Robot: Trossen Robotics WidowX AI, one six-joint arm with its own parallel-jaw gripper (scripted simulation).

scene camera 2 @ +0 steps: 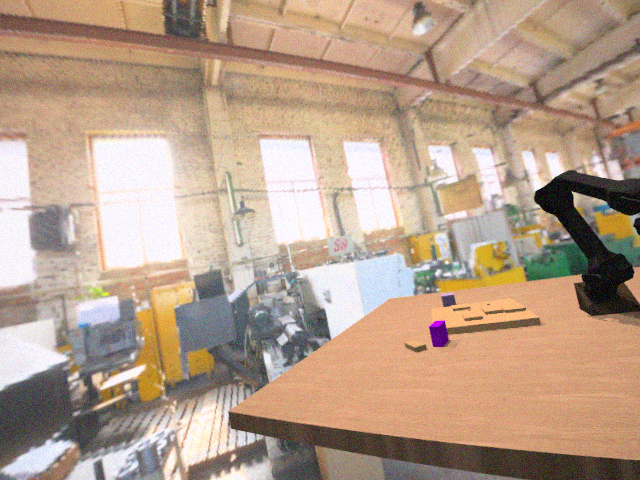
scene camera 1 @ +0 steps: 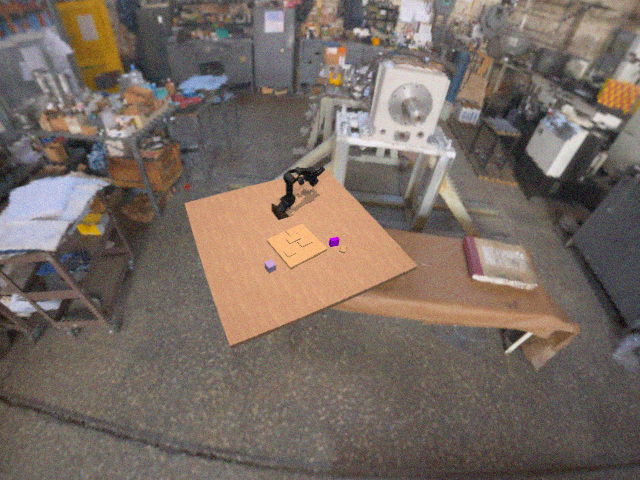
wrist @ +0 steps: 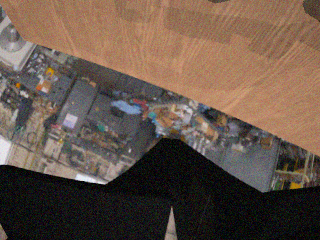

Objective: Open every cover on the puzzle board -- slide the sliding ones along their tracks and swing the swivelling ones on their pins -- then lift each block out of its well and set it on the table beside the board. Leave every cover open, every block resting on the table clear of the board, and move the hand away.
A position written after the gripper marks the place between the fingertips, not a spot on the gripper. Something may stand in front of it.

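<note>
A tan puzzle board (scene camera 2: 455, 323) is part of the scene, and scene camera 1 shows the board too (scene camera 1: 278, 242). The gripper (wrist: 169, 147) is shut and holds nothing.
</note>
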